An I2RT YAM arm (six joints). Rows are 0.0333 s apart.
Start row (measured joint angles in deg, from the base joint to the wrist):
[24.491, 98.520, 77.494, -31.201, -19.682, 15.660]
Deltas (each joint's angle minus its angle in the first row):
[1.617, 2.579, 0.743, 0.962, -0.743, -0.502]
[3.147, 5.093, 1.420, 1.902, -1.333, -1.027]
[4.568, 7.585, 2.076, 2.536, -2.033, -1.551]
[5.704, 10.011, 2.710, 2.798, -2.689, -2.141]
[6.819, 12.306, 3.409, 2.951, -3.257, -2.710]
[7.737, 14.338, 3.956, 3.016, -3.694, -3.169]
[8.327, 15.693, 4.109, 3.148, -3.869, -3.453]
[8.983, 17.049, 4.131, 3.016, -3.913, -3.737]
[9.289, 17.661, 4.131, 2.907, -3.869, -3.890]
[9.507, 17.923, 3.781, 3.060, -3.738, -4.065]
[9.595, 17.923, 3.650, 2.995, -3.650, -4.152]
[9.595, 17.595, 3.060, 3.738, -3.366, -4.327]
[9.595, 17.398, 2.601, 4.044, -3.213, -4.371]
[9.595, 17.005, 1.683, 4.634, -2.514, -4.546]
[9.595, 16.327, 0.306, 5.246, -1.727, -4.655]
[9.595, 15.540, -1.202, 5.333, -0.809, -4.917]
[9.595, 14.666, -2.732, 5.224, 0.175, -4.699]
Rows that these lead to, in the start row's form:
[26.108, 101.099, 78.237, -30.239, -20.425, 15.158]
[27.638, 103.613, 78.914, -29.299, -21.015, 14.633]
[29.059, 106.105, 79.570, -28.665, -21.715, 14.109]
[30.195, 108.531, 80.204, -28.403, -22.371, 13.519]
[31.310, 110.826, 80.903, -28.250, -22.939, 12.950]
[32.228, 112.858, 81.450, -28.185, -23.376, 12.491]
[32.818, 114.213, 81.603, -28.053, -23.551, 12.207]
[33.474, 115.569, 81.625, -28.185, -23.595, 11.923]
[33.780, 116.181, 81.625, -28.294, -23.551, 11.770]
[33.998, 116.443, 81.275, -28.141, -23.420, 11.595]
[34.086, 116.443, 81.144, -28.206, -23.332, 11.508]
[34.086, 116.115, 80.554, -27.463, -23.048, 11.333]
[34.086, 115.918, 80.095, -27.157, -22.895, 11.289]
[34.086, 115.525, 79.177, -26.567, -22.196, 11.114]
[34.086, 114.847, 77.800, -25.955, -21.409, 11.005]
[34.086, 114.060, 76.292, -25.868, -20.491, 10.743]
[34.086, 113.186, 74.762, -25.977, -19.507, 10.961]

